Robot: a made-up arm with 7 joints. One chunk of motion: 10 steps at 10 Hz.
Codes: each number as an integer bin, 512 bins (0 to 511) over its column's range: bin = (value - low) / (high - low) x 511, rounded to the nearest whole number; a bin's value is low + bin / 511 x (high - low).
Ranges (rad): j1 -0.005..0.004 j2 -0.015..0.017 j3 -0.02..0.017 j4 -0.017..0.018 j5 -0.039..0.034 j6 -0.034..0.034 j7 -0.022..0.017
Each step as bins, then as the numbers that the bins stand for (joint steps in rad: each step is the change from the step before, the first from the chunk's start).
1 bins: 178 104 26 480 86 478 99
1 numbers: -0.00186 -0.00849 -0.01812 0.01588 -0.02671 0.02961 -0.01444
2 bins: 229 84 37 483 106 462 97
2 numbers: -0.00097 -0.00974 -0.01732 0.01608 -0.02386 0.02748 -0.01460
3 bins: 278 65 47 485 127 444 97
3 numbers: -0.00010 -0.01093 -0.01660 0.01622 -0.02086 0.02508 -0.01460
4 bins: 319 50 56 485 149 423 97
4 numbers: 0.00062 -0.01187 -0.01595 0.01622 -0.01771 0.02229 -0.01460
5 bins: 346 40 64 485 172 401 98
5 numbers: 0.00109 -0.01250 -0.01537 0.01622 -0.01443 0.01936 -0.01452
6 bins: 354 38 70 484 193 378 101
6 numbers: 0.00123 -0.01262 -0.01493 0.01615 -0.01143 0.01630 -0.01429
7 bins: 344 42 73 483 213 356 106
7 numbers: 0.00106 -0.01237 -0.01471 0.01608 -0.00857 0.01337 -0.01391
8 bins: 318 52 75 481 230 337 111
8 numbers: 0.00060 -0.01174 -0.01457 0.01595 -0.00614 0.01085 -0.01353
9 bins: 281 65 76 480 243 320 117
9 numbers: -0.00005 -0.01093 -0.01450 0.01588 -0.00429 0.00858 -0.01307
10 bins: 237 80 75 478 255 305 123
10 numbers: -0.00083 -0.00999 -0.01457 0.01574 -0.00257 0.00659 -0.01261
